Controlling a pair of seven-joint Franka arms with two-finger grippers.
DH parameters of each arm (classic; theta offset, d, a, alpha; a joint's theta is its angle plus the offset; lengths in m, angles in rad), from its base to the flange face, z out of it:
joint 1: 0 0.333 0 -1.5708
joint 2: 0 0 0 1.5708
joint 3: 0 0.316 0.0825 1.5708
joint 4: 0 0 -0.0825 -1.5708
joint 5: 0 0.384 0 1.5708
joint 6: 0 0 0.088 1.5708
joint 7: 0 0.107 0 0
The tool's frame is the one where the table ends.
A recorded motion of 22 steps. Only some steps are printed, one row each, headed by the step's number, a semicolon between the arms.
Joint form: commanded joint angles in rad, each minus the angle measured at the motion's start. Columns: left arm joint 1, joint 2, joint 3, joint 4, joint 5, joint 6, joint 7; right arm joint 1, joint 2, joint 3, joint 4, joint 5, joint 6, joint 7.
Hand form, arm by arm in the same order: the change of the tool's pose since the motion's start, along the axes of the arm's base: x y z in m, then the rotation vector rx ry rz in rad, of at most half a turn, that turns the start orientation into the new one. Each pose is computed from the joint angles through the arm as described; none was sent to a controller.
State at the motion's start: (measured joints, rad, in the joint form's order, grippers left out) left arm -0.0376 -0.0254 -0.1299 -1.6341 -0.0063 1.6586 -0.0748; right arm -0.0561 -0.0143 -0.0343 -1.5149 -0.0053 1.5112 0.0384
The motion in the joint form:
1: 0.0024 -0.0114 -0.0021 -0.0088 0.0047 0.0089 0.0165; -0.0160 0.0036 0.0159 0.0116 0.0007 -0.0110 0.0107
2: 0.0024 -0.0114 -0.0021 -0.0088 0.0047 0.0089 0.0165; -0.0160 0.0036 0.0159 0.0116 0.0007 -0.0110 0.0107
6: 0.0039 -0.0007 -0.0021 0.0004 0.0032 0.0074 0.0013; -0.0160 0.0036 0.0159 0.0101 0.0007 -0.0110 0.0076
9: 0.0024 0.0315 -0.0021 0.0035 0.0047 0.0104 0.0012; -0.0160 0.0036 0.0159 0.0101 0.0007 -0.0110 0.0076
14: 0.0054 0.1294 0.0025 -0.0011 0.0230 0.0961 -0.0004; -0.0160 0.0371 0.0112 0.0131 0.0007 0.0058 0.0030
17: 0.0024 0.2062 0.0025 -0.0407 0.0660 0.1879 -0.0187; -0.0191 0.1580 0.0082 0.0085 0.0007 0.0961 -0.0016
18: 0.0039 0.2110 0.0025 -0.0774 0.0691 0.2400 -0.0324; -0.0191 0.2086 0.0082 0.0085 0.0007 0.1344 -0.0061
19: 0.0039 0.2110 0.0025 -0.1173 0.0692 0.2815 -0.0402; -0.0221 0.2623 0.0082 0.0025 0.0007 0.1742 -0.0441
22: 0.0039 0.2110 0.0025 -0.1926 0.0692 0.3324 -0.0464; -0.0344 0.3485 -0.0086 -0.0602 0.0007 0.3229 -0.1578
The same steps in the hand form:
1: -0.0025 0.0006 0.0029 0.0052 -0.0124 -0.0163; -0.0001 0.0001 0.0025 0.0008 0.0029 -0.0108
2: -0.0025 0.0006 0.0029 0.0052 -0.0124 -0.0163; -0.0001 0.0001 0.0025 0.0008 0.0029 -0.0108
6: 0.0008 0.0012 0.0013 0.0020 -0.0089 0.0004; 0.0000 0.0001 0.0018 0.0009 0.0044 -0.0077
9: 0.0100 0.0001 -0.0148 0.0035 0.0170 -0.0011; 0.0000 0.0001 0.0018 0.0009 0.0044 -0.0077
14: 0.0433 0.0038 -0.0657 0.0116 0.0319 0.0059; 0.0120 -0.0034 -0.0138 0.0014 0.0181 -0.0077
17: 0.0634 0.0037 -0.1229 0.0463 0.0500 0.0096; 0.0545 -0.0102 -0.0782 0.0016 0.0534 -0.0086
18: 0.0645 0.0041 -0.1388 0.0456 0.0390 0.0214; 0.0702 -0.0114 -0.1058 0.0016 0.0658 -0.0038
19: 0.0625 0.0037 -0.1542 0.0444 0.0375 0.0268; 0.0846 -0.0145 -0.1388 0.0036 0.0859 0.0316
22: 0.0542 0.0039 -0.1854 0.0473 0.0616 0.0290; 0.1034 -0.0340 -0.2117 0.0011 0.0875 0.1181

